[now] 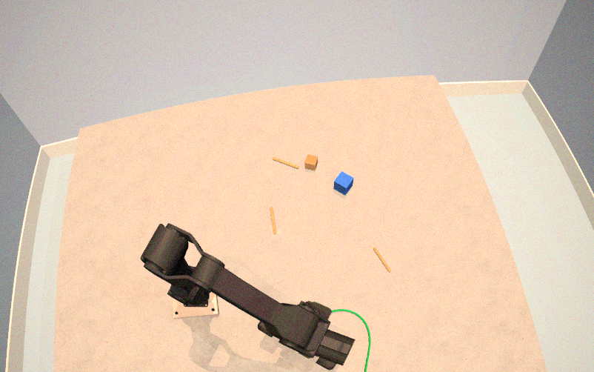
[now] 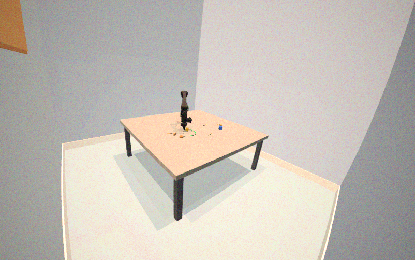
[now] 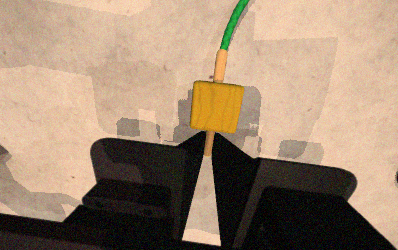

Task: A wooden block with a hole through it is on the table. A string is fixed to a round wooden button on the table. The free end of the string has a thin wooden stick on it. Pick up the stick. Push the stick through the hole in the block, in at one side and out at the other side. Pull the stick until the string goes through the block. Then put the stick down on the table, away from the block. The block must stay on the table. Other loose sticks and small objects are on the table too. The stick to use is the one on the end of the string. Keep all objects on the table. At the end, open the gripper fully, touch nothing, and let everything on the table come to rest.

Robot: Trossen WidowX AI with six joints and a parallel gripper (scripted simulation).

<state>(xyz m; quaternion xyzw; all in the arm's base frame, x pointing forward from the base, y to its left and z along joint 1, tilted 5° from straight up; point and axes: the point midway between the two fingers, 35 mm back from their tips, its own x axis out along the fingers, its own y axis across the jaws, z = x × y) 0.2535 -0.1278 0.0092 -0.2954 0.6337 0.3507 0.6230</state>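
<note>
Right now my gripper tip is 20 mm short of the yellow wooden block, 20 mm to the right of it and 10 mm below it. Also, from my gripper tip: round wooden button (150 mm ahead, 120 mm to the right); blue cube (130 mm ahead, 420 mm to the left, 10 mm above); orange wedge-like piece (70 mm ahead, 150 mm to the right).
</note>
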